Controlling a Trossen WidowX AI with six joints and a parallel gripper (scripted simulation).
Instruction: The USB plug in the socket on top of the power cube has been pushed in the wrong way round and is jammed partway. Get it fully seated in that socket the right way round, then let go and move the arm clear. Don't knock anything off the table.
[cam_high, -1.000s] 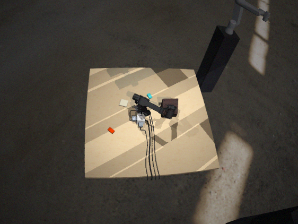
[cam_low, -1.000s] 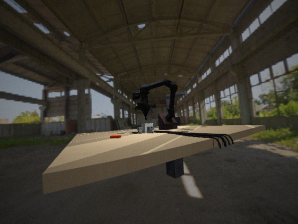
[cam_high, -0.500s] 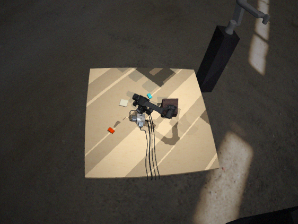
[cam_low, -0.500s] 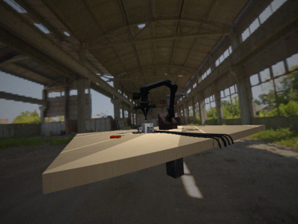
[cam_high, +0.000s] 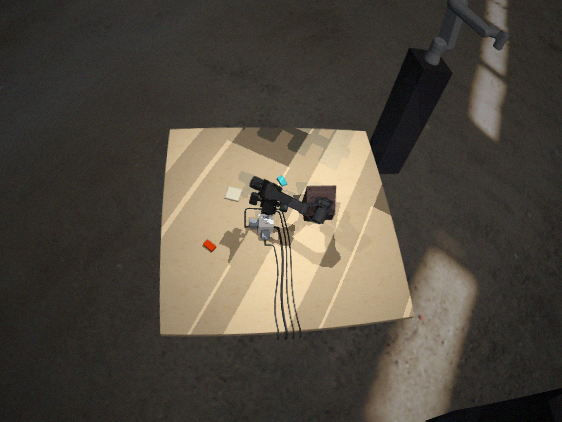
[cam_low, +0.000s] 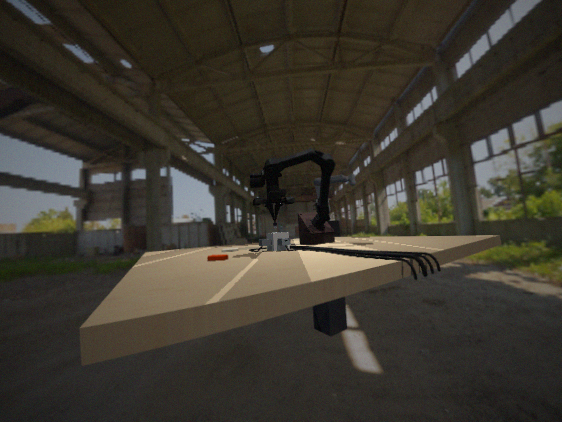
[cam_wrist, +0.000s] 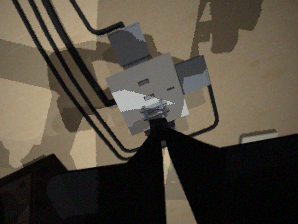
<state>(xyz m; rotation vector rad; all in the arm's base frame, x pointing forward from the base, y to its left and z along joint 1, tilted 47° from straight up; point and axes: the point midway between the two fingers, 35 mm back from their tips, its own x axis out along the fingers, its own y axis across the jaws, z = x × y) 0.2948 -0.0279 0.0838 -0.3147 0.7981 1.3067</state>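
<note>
The black USB plug lies 2 cm below my gripper tip. Round my gripper tip: cyan block 27 cm to the right, 14 cm behind, 13 cm below; orange block 30 cm ahead, 13 cm below, 10 cm to the left; cream block 21 cm to the right, 15 cm ahead, 13 cm below.
</note>
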